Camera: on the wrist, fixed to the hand. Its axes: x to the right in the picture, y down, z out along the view.
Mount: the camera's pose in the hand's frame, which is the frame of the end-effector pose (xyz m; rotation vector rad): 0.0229 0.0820 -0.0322 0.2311 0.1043 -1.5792
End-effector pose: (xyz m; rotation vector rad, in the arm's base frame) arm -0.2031 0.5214 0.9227 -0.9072 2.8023 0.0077
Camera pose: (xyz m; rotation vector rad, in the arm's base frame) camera -0.2748 0.5726 0.9455 -2.6496 1.3570 -0.5455
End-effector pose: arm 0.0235 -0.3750 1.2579 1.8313 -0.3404 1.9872
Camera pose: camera -0.0437 -0.4300 1.2853 1.2422 1.0817 0.9180
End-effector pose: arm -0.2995 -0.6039 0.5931 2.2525 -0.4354 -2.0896
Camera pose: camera -0.2812 -0.6931 0.5916 -1.5232 -0.8283 1.0360
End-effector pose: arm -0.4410 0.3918 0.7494 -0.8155 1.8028 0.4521
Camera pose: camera -0.5259 0.4208 0.7340 -1.7549 0.7936 -0.8119
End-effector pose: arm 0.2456 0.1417 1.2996 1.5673 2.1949 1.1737
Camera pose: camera 0.2757 0.1560 1.3843 -0.4452 2.5411 0.4163
